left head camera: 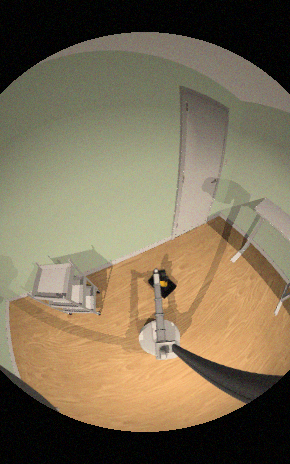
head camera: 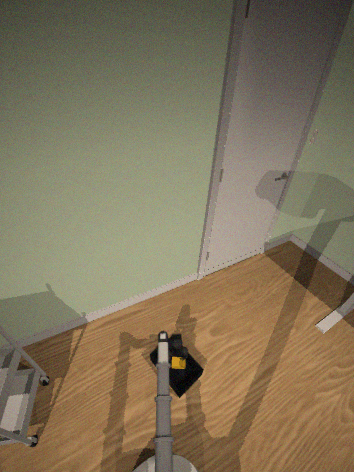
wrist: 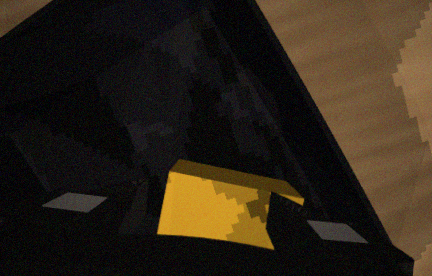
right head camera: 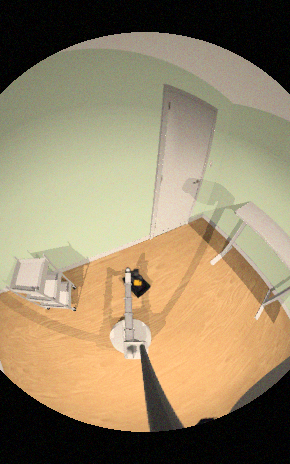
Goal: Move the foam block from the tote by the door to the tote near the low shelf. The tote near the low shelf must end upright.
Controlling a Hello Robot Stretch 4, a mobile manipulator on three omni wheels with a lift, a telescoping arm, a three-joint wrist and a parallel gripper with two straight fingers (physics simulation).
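Places are measured from the robot's base along level axes (x ahead, y left, z up), in metres.
Where they show: gripper, fingertip midpoint: (left head camera: pixel 161 281) (head camera: pixel 176 359) (wrist: pixel 207 203) (right head camera: pixel 136 280).
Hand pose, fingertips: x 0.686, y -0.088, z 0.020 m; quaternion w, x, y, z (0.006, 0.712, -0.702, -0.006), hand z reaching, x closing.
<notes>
After its pixels a point has its place.
The black tote (head camera: pixel 186 384) @(x 0.544, y -0.148, z -0.025 m) (left head camera: pixel 167 292) @(x 0.545, y -0.150, z -0.025 m) (right head camera: pixel 142 291) @(x 0.553, y -0.162, z -0.027 m) (wrist: pixel 320 125) @(x 0.746, y -0.132, z 0.073 m) by the door stands upright on the floor. The yellow foam block (head camera: pixel 178 363) @(x 0.658, y -0.101, z 0.021 m) (left head camera: pixel 163 283) @(x 0.657, y -0.107, z 0.020 m) (right head camera: pixel 137 282) @(x 0.661, y -0.104, z 0.020 m) (wrist: pixel 200 200) @(x 0.688, y -0.083, z 0.021 m) lies inside it. My gripper (wrist: pixel 207 203) @(x 0.686, y -0.087, z 0.020 m) is open and low over the tote. In the wrist view its grey-marked fingertips stand wide, one on each side of the block; the right finger's dark edge hides part of the block. Whether either finger touches it cannot be told. The tote near the low shelf, and the low shelf, do not show in these views.
A grey trolley (head camera: pixel 31 400) @(x 0.430, y 0.718, z 0.138 m) (left head camera: pixel 67 295) @(x 0.290, y 0.697, z 0.685 m) (right head camera: pixel 44 286) @(x 0.403, y 0.928, z 0.373 m) stands at the left by the wall. A white table (left head camera: pixel 277 215) @(x 0.845, y -1.619, z 0.923 m) (right head camera: pixel 265 225) @(x 0.743, y -1.624, z 0.923 m) stands at the right wall. The door (head camera: pixel 250 150) @(x 1.550, y -0.596, z 1.141 m) (left head camera: pixel 200 165) @(x 1.577, y -0.653, z 1.145 m) (right head camera: pixel 185 160) @(x 1.603, y -0.708, z 1.212 m) is shut, beyond the tote.
</notes>
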